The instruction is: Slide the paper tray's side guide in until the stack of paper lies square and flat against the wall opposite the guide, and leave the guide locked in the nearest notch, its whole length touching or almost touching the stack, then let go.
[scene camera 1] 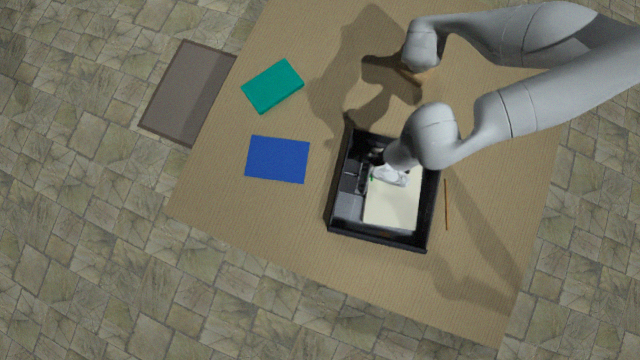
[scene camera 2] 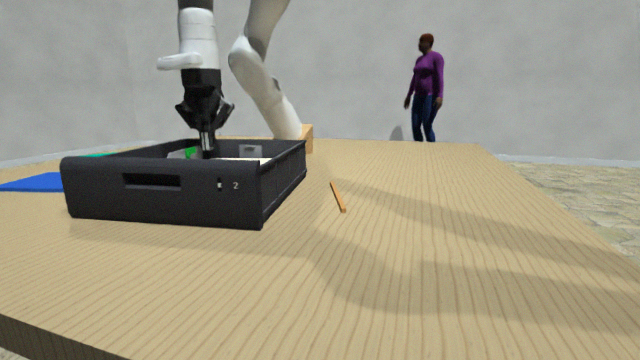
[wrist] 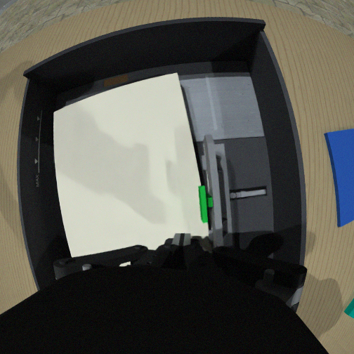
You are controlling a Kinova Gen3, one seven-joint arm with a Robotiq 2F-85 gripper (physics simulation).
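Where they show: gripper, fingertip midpoint: (scene camera 2: 208, 149); arm's base at its link origin: (scene camera 2: 289, 134).
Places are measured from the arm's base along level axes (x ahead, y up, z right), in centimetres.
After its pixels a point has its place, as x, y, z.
The black paper tray (scene camera 1: 377, 241) @(63.2, 3.0, -12.2) (scene camera 2: 100, 195) @(66.0, -2.2, -4.0) (wrist: 150, 42) stands on the table. The cream paper stack (scene camera 1: 392, 205) @(50.9, -1.9, -13.0) (wrist: 115, 165) lies in it, slightly askew to the walls; whether it touches the wall opposite the guide cannot be told. The grey side guide (scene camera 1: 363, 178) @(47.0, -4.0, -0.9) (wrist: 210, 175) stands upright along the stack's other side. In the wrist view a dark gap between them narrows towards my gripper. The guide's green tab (scene camera 1: 371, 177) @(46.7, 1.9, -2.2) (scene camera 2: 190, 152) @(46.4, 1.1, -2.6) (wrist: 203, 204) is at the stack's edge. My gripper (scene camera 2: 206, 149) @(42.2, 1.1, -3.5) (wrist: 182, 243) is shut and empty, fingertips inside the tray near the stack's edge, partly hidden by the front wall.
A blue sheet (scene camera 1: 277, 160) @(54.9, -5.4, 28.2) (scene camera 2: 35, 182) @(58.5, -5.4, 31.3) (wrist: 342, 175) and a teal block (scene camera 1: 272, 86) @(32.0, -4.4, 43.0) lie beyond the guide side. An orange stick (scene camera 1: 447, 205) @(41.4, -5.4, -31.6) (scene camera 2: 337, 196) @(43.2, -5.5, -32.4) lies along the opposite side. A wooden block (scene camera 2: 307, 137) @(-0.2, -0.6, -6.4) is by the arm's base. A person (scene camera 2: 427, 75) stands behind the table.
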